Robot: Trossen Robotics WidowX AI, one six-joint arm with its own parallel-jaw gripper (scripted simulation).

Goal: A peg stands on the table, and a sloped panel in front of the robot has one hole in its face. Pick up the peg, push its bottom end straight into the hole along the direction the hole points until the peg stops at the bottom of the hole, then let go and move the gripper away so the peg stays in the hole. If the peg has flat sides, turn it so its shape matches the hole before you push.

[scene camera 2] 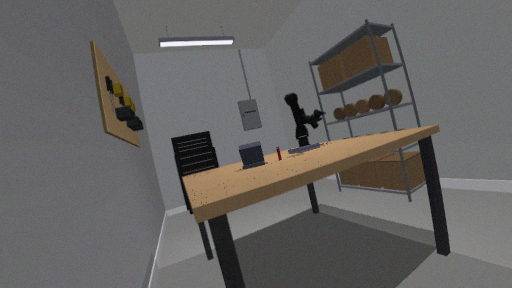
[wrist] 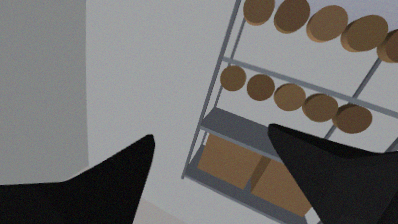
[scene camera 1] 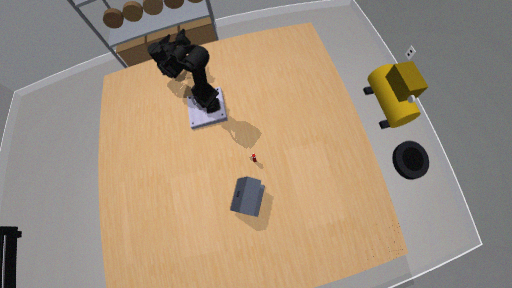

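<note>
My gripper (wrist: 211,134) is open and it's holding nothing. There's also a grey sloped panel (scene camera 1: 245,203).
</note>
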